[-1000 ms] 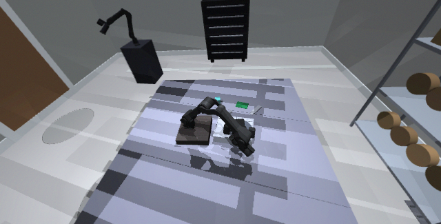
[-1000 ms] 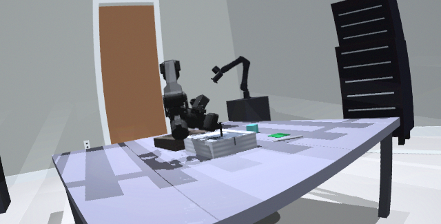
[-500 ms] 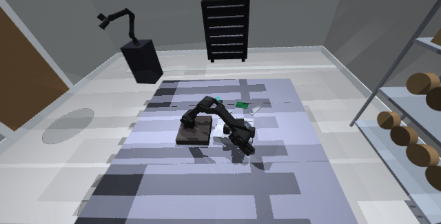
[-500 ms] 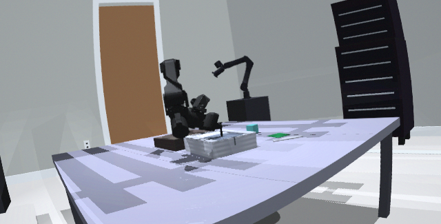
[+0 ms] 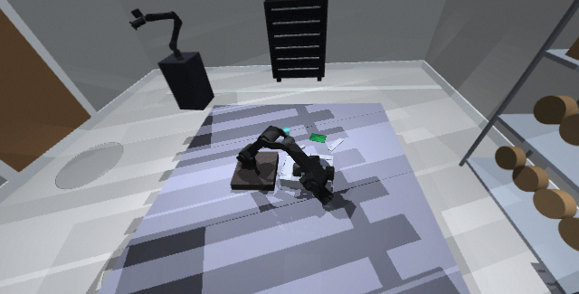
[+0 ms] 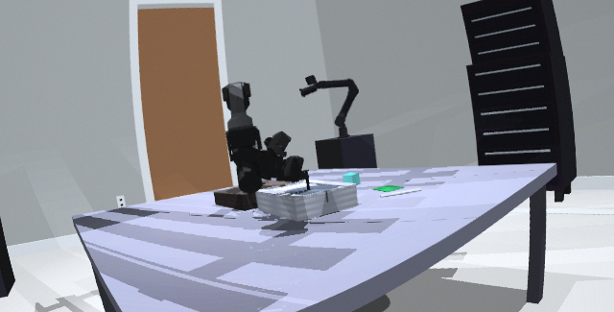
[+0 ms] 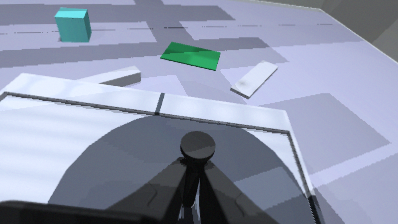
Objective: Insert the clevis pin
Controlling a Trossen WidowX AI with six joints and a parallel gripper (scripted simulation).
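My gripper tip is 10 mm above the clevis pin. The rest, counted from my gripper tip: disc 40 mm below; pale flat bar 240 mm to the left, 110 mm ahead, 90 mm below; steel tray 50 mm below, 40 mm behind.
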